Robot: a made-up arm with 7 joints. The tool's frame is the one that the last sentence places. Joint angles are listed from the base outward.
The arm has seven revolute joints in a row. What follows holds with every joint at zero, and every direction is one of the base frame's.
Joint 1 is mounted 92 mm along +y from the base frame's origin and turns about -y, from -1.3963 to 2 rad.
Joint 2 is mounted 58 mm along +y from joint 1 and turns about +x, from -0.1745 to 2 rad.
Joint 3 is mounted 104 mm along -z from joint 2 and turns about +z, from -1.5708 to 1.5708 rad.
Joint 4 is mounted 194 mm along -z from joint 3 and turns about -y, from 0 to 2.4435 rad.
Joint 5 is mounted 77 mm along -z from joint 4 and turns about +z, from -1.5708 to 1.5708 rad.
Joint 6 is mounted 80 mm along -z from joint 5 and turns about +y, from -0.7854 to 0.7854 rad.
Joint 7 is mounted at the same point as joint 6 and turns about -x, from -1.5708 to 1.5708 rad.
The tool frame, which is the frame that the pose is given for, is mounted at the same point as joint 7; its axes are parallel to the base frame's.
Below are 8 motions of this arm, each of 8 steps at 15 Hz.
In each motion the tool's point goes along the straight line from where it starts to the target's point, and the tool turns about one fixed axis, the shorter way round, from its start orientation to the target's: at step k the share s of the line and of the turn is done. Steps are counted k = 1, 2, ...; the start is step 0. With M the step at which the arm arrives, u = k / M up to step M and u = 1 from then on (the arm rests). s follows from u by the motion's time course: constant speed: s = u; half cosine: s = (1 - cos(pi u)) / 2; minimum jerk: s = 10 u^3 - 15 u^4 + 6 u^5.
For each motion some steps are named. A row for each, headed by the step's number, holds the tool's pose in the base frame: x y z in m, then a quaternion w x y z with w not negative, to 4 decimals.
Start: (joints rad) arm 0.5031 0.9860 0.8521 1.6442 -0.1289 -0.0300 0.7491
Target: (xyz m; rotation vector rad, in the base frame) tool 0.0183 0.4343 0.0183 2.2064 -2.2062 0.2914
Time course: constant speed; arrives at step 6
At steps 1, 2, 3, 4, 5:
1: 0.1024 0.4507 0.0008 0.3505 0.5422 -0.7420 -0.1805
2: 0.0856 0.4474 0.0043 0.2851 0.5858 -0.7479 -0.1271
3: 0.0687 0.4441 0.0078 0.2171 0.6242 -0.7470 -0.0725
4: 0.0519 0.4408 0.0113 0.1472 0.6568 -0.7393 -0.0174
5: 0.0351 0.4376 0.0148 0.0759 0.6835 -0.7250 0.0380

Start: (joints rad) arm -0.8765 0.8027 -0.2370 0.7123 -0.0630 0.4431 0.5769
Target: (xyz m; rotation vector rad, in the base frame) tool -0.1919 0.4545 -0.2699 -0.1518 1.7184 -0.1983
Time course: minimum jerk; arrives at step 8
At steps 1, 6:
1: -0.1724 0.4334 -0.2730 0.8850 0.0163 0.4080 -0.2235
6: -0.1898 0.4523 -0.2702 0.6786 -0.0583 0.7249 -0.1029

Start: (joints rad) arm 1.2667 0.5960 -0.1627 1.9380 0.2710 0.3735 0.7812
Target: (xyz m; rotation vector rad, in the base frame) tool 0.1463 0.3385 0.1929 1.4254 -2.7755 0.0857
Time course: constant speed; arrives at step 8
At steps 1, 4, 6, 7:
1: 0.2342 0.2751 0.0889 0.2156 0.1178 -0.8633 -0.4409
4: 0.1966 0.3022 0.1335 0.1334 0.2769 -0.9179 -0.2510
6: 0.1714 0.3204 0.1632 0.0729 0.3727 -0.9181 -0.1136
7: 0.1589 0.3294 0.1780 0.0417 0.4163 -0.9072 -0.0432

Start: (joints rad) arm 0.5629 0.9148 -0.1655 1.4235 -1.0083 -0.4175 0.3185
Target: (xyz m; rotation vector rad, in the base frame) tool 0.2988 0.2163 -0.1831 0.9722 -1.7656 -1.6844
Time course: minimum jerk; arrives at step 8
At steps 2, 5, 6, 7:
2: 0.2504 0.3709 -0.1095 0.3116 0.5047 -0.4436 -0.6719
5: 0.2840 0.2638 -0.1605 0.2742 0.4062 -0.5909 -0.6409
6: 0.2932 0.2342 -0.1746 0.2622 0.3764 -0.6283 -0.6284
7: 0.2979 0.2191 -0.1818 0.2558 0.3608 -0.6467 -0.6214

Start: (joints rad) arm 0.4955 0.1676 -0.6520 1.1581 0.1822 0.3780 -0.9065
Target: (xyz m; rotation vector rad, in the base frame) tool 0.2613 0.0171 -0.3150 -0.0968 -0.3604 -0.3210
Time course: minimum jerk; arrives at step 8
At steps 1, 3, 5, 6, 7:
1: 0.2765 0.1225 -0.2723 0.7425 0.3104 -0.5933 -0.0207
3: 0.2725 0.0947 -0.2835 0.8348 0.2221 -0.5001 -0.0601
5: 0.2655 0.0466 -0.3030 0.9413 0.0565 -0.3087 -0.1242
6: 0.2629 0.0282 -0.3105 0.9625 -0.0086 -0.2283 -0.1464
7: 0.2615 0.0188 -0.3143 0.9690 -0.0418 -0.1862 -0.1570

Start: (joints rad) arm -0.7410 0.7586 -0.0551 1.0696 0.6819 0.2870 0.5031
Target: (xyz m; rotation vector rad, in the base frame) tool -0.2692 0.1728 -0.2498 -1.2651 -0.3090 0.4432
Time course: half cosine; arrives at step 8
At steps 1, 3, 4, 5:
1: -0.0921 0.3927 -0.2948 0.9890 -0.1251 -0.0739 0.0293
3: -0.1419 0.3308 -0.2822 0.9561 -0.2642 -0.0964 0.0819
4: -0.1771 0.2871 -0.2732 0.9192 -0.3590 -0.1110 0.1179
5: -0.2124 0.2434 -0.2643 0.8713 -0.4495 -0.1243 0.1526

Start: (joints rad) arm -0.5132 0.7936 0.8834 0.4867 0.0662 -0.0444 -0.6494
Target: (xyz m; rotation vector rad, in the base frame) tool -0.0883 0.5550 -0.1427 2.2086 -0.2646 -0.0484
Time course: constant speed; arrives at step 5
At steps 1, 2, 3, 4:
1: -0.0896 0.5119 -0.2321 0.5940 0.7722 -0.1159 0.1937
2: -0.0893 0.5227 -0.2098 0.5602 0.8081 -0.1145 0.1412
3: -0.0890 0.5335 -0.1874 0.5236 0.8399 -0.1124 0.0880
4: -0.0886 0.5442 -0.1651 0.4843 0.8673 -0.1098 0.0343

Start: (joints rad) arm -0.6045 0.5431 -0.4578 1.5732 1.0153 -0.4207 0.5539
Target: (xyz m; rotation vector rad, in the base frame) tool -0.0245 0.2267 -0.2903 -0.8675 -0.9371 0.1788
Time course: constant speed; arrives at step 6
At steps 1, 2, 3, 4, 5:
1: -0.0452 0.2415 -0.3144 0.7492 -0.4313 -0.5007 0.0448
2: -0.0410 0.2385 -0.3096 0.7598 -0.4262 -0.4882 0.0526
3: -0.0369 0.2356 -0.3047 0.7700 -0.4209 -0.4756 0.0603
4: -0.0328 0.2326 -0.2999 0.7801 -0.4155 -0.4628 0.0680
5: -0.0286 0.2297 -0.2951 0.7898 -0.4100 -0.4499 0.0757

